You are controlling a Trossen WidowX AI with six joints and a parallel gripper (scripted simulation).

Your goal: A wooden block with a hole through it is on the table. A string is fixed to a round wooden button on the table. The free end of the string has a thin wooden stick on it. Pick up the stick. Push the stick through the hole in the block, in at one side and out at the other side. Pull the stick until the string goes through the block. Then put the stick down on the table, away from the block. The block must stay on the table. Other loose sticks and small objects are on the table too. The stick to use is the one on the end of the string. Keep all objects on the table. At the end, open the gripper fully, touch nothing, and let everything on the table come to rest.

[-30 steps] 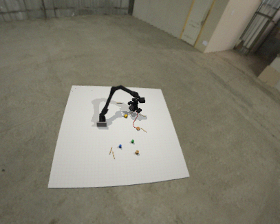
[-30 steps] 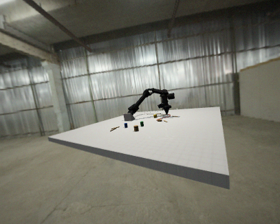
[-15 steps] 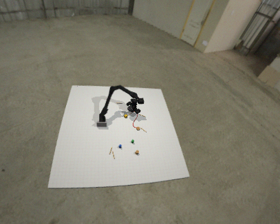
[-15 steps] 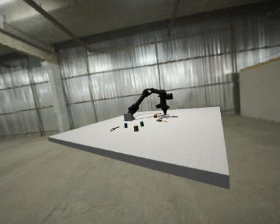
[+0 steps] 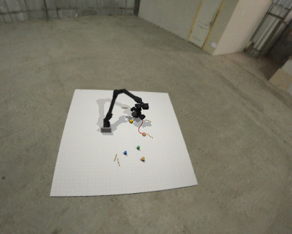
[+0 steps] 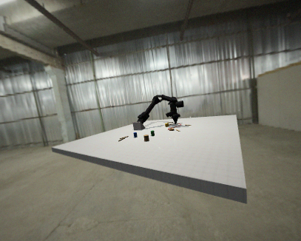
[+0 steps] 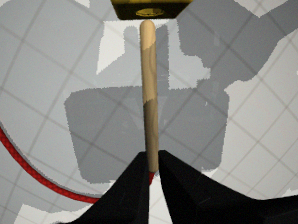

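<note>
My gripper tip is now 70 mm past the yellowish block and 50 mm to the left of it. The rest, counted from my gripper tip: green piece (390 mm to the right, 40 mm behind); round wooden button (230 mm to the right, 50 mm ahead, 10 mm below); thin wooden stick (10 mm to the right, 10 mm behind).
</note>
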